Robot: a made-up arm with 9 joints.
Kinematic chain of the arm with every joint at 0, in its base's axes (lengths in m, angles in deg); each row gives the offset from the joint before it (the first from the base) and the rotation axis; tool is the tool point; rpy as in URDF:
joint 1: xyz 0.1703 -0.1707 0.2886 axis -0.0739 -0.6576 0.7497
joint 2: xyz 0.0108 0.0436 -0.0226 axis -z
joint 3: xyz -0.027 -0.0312 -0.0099 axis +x
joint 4: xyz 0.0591 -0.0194 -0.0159 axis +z
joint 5: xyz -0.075 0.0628 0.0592 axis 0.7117 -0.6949 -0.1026
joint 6: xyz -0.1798 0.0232 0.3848 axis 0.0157 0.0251 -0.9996
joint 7: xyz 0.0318 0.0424 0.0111 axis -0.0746 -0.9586 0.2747
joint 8: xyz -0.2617 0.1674 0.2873 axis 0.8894 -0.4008 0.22
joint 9: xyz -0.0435 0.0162 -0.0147 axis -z
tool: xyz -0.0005 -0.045 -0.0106 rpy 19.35 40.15 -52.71
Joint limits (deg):
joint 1: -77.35..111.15
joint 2: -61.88..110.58
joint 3: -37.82..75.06
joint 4: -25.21..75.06
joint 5: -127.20..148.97
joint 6: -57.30..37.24
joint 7: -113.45..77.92
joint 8: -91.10..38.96
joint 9: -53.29..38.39
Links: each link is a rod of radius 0.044 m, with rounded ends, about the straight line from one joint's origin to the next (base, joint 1, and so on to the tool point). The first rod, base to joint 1, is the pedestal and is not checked.
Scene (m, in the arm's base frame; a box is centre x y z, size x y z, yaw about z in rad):
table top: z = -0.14
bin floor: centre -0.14 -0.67 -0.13 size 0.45 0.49 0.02 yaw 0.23
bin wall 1: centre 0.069 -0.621 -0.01 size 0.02 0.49 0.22 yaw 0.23
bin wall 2: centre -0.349 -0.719 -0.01 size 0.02 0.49 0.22 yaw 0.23
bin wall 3: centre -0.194 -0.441 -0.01 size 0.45 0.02 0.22 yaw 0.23
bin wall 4: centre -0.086 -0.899 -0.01 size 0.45 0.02 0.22 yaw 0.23
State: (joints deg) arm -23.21 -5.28 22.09 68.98 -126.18 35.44 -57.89 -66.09 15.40
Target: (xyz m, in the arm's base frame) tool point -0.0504 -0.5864 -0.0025
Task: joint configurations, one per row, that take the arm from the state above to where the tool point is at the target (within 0.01 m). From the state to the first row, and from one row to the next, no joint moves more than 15 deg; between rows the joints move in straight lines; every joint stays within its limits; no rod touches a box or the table.
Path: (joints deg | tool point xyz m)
1: -23.59 -5.39 27.39 68.29 -116.75 26.17 -44.31 -62.61 16.17 | -0.3049 0.5293 0.2845
2: -23.97 -5.50 32.68 67.60 -107.31 16.89 -30.73 -59.12 16.93 | -0.3785 0.4593 0.5344
3: -24.35 -5.61 37.98 66.92 -97.88 7.62 -17.15 -55.64 17.70 | -0.4188 0.2893 0.7611
4: -24.74 -5.71 43.28 66.23 -88.45 -1.66 -3.57 -52.15 18.46 | -0.4256 0.0357 0.9088
5: -25.12 -5.82 48.58 65.54 -79.01 -10.93 10.02 -48.67 19.23 | -0.4040 -0.2571 0.9371
6: -25.50 -5.93 53.87 64.85 -69.58 -20.20 23.60 -45.18 19.99 | -0.3589 -0.5267 0.8368
7: -25.88 -6.04 59.17 64.17 -60.14 -29.48 37.18 -41.70 20.76 | -0.2953 -0.7145 0.6341
8: -26.26 -6.15 64.47 63.48 -50.71 -38.75 50.76 -38.21 21.52 | -0.2179 -0.7832 0.3842
9: -26.64 -6.26 69.76 62.79 -41.28 -48.03 64.34 -34.73 22.29 | -0.1329 -0.7301 0.1535
10: -27.03 -6.36 75.06 62.10 -31.84 -57.30 77.92 -31.24 23.05 | -0.0505 -0.5864 -0.0025

